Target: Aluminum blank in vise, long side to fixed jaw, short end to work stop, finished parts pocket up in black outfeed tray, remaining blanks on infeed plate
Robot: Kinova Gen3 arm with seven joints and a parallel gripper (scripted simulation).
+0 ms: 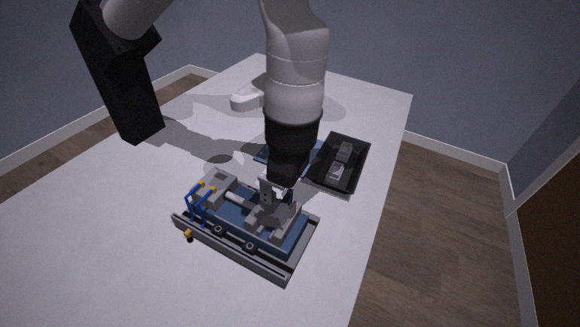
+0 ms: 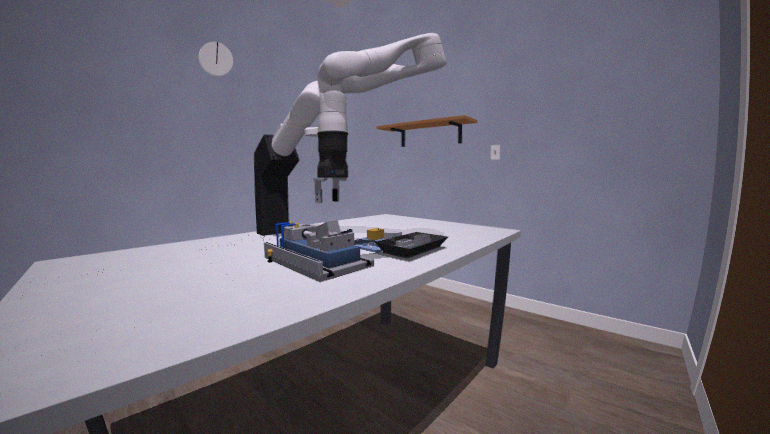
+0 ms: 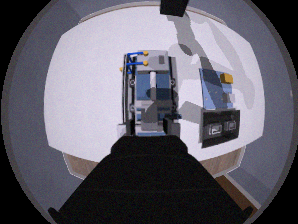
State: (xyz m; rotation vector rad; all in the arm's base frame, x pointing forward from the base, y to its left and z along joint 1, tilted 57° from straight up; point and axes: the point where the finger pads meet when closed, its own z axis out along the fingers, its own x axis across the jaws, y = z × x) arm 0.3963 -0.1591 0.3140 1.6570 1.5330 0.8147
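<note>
Right now the gray aluminum blank is 9 cm below my hand. From my hand the other things lie so: black outfeed tray (10 cm ahead, 30 cm to the left, 19 cm below); fixed jaw (3 cm ahead, 1 cm to the left, 12 cm below); vise (7 cm behind, 2 cm to the left, 16 cm below).
</note>
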